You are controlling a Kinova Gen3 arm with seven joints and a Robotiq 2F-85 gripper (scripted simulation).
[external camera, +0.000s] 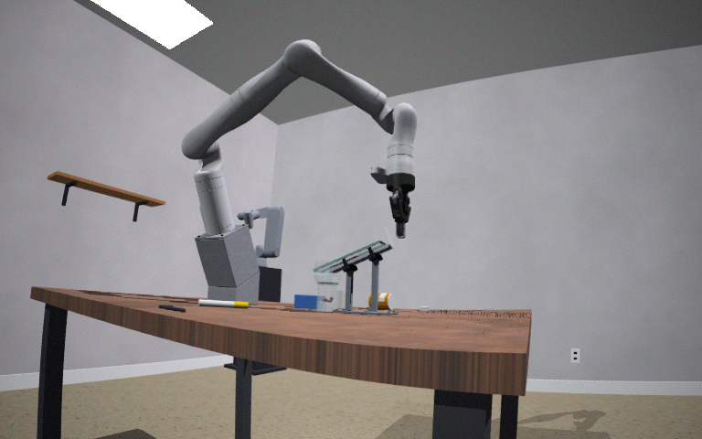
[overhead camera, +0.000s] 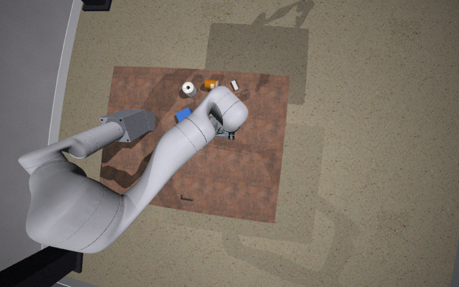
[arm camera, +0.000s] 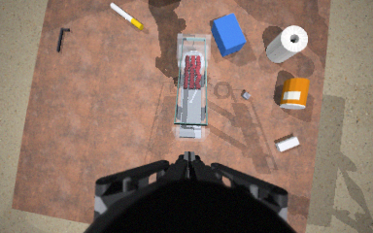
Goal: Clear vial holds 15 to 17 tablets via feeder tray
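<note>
Now: the feeder tray 100 mm behind my hand, 10 mm to the right of it and 60 mm below it. From my hand the other things lie so: small white block (40 mm behind, 290 mm to the left, 200 mm below); clear vial (200 mm behind, 30 mm to the right, 170 mm below); small grey piece (160 mm behind, 140 mm to the left, 200 mm below).
</note>
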